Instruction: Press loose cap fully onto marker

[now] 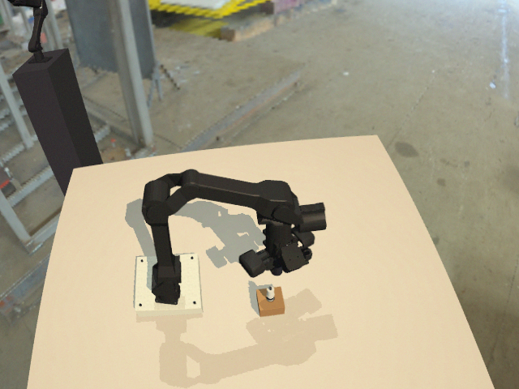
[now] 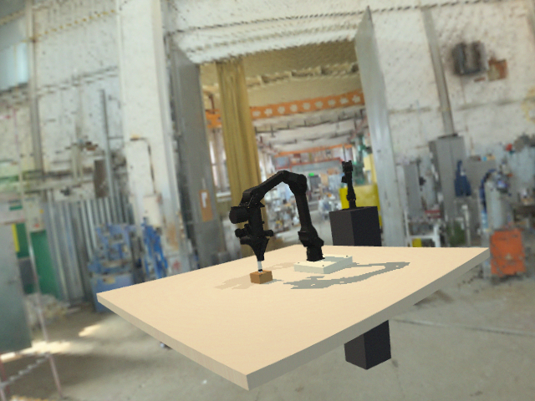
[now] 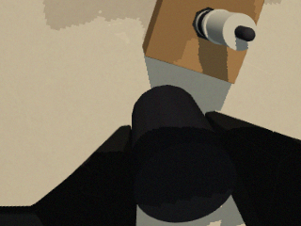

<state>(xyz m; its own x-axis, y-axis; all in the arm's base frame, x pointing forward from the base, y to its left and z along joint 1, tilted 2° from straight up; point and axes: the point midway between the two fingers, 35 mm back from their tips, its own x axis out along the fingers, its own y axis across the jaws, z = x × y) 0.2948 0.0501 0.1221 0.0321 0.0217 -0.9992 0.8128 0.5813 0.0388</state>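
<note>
Now: gripper tip 9 cm above the brown holder block, 5 cm to the left of it and 2 cm past it. Round my gripper tip: black cap: 1 cm above.
</note>
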